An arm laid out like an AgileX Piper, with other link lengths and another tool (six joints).
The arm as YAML. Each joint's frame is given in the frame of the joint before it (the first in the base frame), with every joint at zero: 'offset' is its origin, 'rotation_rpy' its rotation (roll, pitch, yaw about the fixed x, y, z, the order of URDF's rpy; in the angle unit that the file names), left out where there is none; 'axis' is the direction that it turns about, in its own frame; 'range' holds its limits. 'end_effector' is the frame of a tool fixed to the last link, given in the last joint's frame.
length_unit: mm
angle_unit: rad
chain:
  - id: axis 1
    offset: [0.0, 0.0, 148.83]
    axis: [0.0, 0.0, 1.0]
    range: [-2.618, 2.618]
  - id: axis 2
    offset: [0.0, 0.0, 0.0]
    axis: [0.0, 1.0, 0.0]
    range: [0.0, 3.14]
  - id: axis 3
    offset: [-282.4, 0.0, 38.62]
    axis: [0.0, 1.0, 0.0]
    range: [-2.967, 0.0]
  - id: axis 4
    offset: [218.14, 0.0, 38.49]
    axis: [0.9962, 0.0, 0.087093]
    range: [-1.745, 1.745]
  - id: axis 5
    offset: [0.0, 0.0, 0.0]
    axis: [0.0, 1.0, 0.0]
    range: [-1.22, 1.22]
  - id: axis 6
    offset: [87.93, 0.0, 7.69]
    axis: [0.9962, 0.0, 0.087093]
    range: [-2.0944, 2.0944]
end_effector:
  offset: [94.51, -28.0, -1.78]
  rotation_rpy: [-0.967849, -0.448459, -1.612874]
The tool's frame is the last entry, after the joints.
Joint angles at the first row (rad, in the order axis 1, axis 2, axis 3, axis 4, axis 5, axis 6):
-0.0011, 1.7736, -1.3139, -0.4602, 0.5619, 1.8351
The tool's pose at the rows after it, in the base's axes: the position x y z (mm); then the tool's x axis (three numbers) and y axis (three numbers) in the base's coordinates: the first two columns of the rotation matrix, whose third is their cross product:
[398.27 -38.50 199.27 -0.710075 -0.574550 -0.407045 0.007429 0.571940 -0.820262]
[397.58 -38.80 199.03 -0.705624 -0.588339 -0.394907 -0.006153 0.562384 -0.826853]
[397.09 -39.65 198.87 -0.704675 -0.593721 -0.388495 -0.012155 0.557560 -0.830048]
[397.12 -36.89 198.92 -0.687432 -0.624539 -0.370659 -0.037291 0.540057 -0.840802]
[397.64 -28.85 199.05 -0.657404 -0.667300 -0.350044 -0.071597 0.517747 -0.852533]
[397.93 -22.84 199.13 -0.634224 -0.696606 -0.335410 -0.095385 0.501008 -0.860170]
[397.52 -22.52 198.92 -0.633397 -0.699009 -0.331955 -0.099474 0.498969 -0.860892]
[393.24 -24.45 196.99 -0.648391 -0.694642 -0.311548 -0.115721 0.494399 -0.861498]
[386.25 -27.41 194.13 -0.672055 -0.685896 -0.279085 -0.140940 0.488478 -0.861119]
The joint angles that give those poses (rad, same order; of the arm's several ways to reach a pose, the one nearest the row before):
-0.0011, 1.7736, -1.3139, -0.4602, 0.5551, 1.7865
0.0000, 1.7736, -1.3139, -0.4602, 0.5590, 1.7687
-0.0011, 1.7736, -1.3139, -0.4602, 0.5614, 1.7600
0.0083, 1.7736, -1.3139, -0.4602, 0.5621, 1.7277
0.0311, 1.7736, -1.3139, -0.4598, 0.5621, 1.6899
0.0479, 1.7736, -1.3139, -0.4586, 0.5621, 1.6626
0.0492, 1.7736, -1.3139, -0.4578, 0.5647, 1.6588
0.0492, 1.7736, -1.3139, -0.4577, 0.5922, 1.6572
0.0492, 1.7736, -1.3139, -0.4577, 0.6362, 1.6564

